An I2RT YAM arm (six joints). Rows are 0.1 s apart.
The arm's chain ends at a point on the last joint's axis. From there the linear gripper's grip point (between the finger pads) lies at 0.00 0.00 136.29 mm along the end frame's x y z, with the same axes.
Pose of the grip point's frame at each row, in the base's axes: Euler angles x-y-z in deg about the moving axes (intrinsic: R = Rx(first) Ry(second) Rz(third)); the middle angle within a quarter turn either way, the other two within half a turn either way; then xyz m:
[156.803 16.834 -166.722 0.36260 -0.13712 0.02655]
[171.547 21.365 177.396 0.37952 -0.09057 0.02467]
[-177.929 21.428 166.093 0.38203 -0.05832 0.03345]
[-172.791 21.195 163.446 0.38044 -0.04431 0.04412]
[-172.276 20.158 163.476 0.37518 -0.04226 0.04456]
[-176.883 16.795 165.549 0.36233 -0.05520 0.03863]
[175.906 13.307 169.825 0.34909 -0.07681 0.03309]
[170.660 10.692 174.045 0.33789 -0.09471 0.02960]
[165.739 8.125 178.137 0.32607 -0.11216 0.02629]
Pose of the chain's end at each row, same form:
[156.803 16.834 -166.722 0.32313 -0.08574 0.14645]
[171.547 21.365 177.396 0.32987 -0.07191 0.15022]
[-177.929 21.428 166.093 0.33224 -0.06290 0.16024]
[-172.791 21.195 163.446 0.33117 -0.06026 0.17019]
[-172.276 20.158 163.476 0.32821 -0.05946 0.17134]
[-176.883 16.795 165.549 0.32295 -0.06229 0.16891]
[175.906 13.307 169.825 0.31772 -0.06734 0.16538]
[170.660 10.692 174.045 0.31260 -0.07298 0.16175]
[165.739 8.125 178.137 0.30681 -0.07892 0.15705]

